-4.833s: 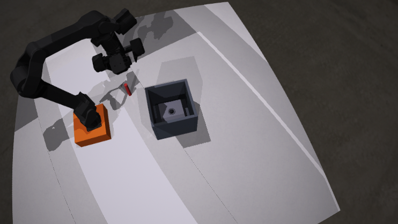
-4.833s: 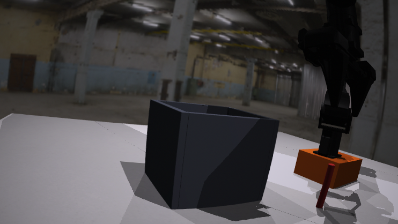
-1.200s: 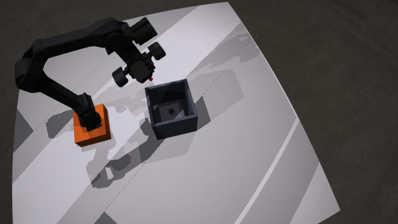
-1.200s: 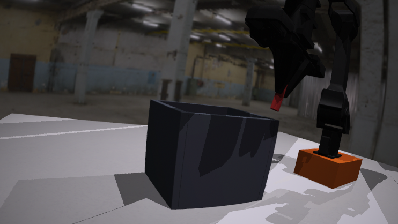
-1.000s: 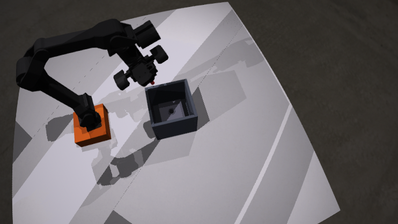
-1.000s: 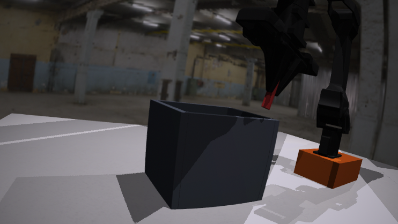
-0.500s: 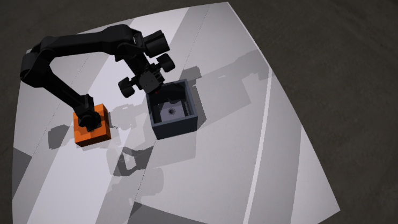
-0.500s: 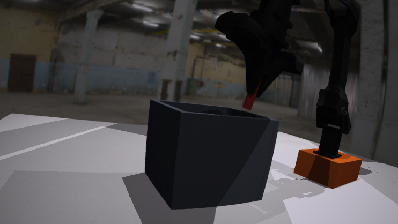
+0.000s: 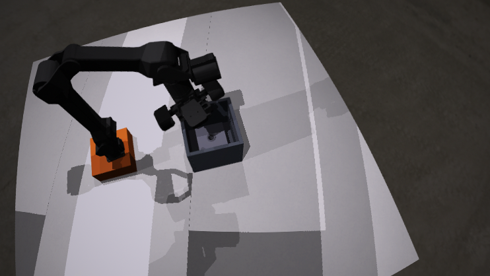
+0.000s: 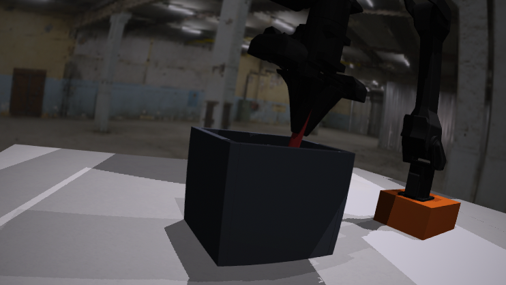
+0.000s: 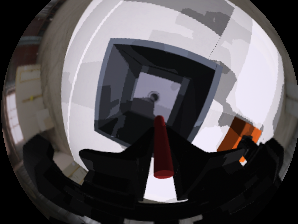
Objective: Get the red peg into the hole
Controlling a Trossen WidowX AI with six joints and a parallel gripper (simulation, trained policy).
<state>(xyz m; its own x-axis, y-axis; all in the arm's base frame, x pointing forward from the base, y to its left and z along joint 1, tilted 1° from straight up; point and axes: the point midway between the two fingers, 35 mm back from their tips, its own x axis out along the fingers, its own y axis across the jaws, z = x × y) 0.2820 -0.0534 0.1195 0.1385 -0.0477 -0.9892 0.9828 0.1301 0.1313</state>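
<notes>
The red peg lies 20 mm above my gripper tip. Also, from my gripper tip: grey plate (30 mm ahead, 30 mm to the right, 100 mm below).
</notes>
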